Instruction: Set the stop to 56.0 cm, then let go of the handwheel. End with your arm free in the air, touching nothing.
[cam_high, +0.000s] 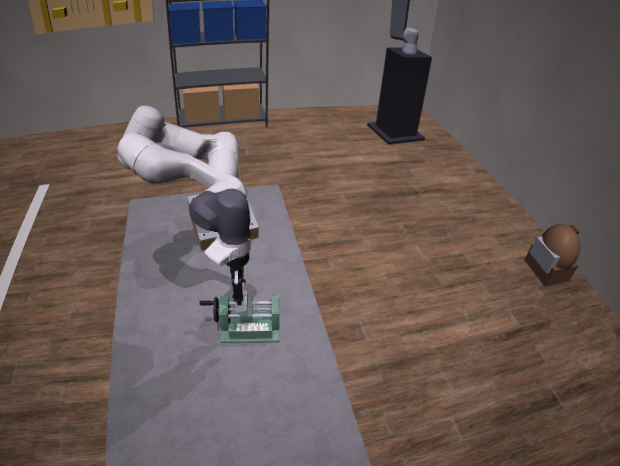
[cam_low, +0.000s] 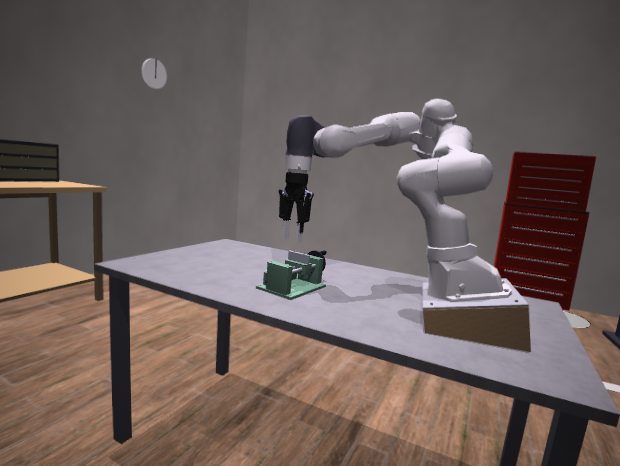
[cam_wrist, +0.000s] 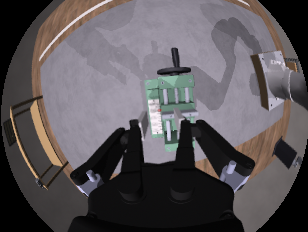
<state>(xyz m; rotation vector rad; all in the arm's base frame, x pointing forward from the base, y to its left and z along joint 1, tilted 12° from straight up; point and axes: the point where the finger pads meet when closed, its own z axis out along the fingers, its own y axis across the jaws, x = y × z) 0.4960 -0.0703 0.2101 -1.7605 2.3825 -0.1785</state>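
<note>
Now: hand 80 mm past the black handwheel, 90 mm to the left of it and 90 mm above it. Round my hand: stop carriage: 30 mm behind, 20 mm to the left, 100 mm below.
</note>
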